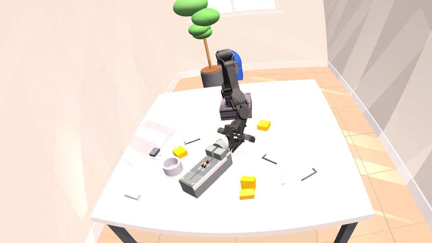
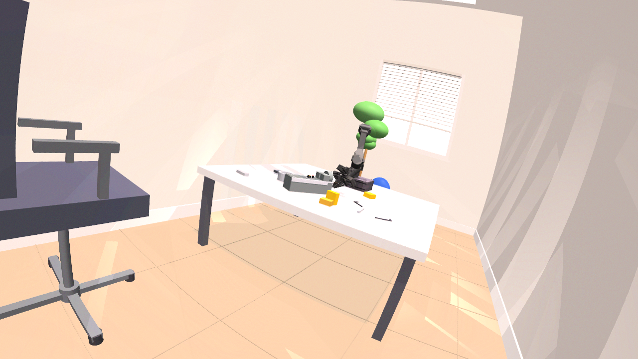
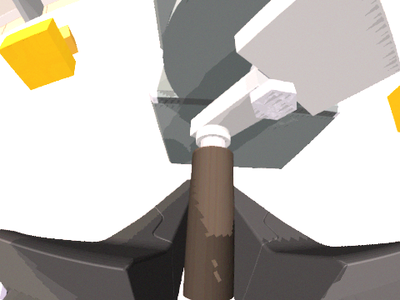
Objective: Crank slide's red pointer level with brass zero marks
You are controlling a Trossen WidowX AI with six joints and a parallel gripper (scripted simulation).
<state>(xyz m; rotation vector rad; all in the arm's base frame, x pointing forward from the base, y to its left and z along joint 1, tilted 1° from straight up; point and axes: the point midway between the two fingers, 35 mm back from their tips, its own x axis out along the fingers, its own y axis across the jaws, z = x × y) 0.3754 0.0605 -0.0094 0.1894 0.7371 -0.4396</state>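
Now: gripper tip 20 mm past the brown crank handle, 10 mm to the right of it and 30 mm below it. Also, from my gripper tip: red pointer 120 mm ahead, 80 mm to the right, 40 mm above.
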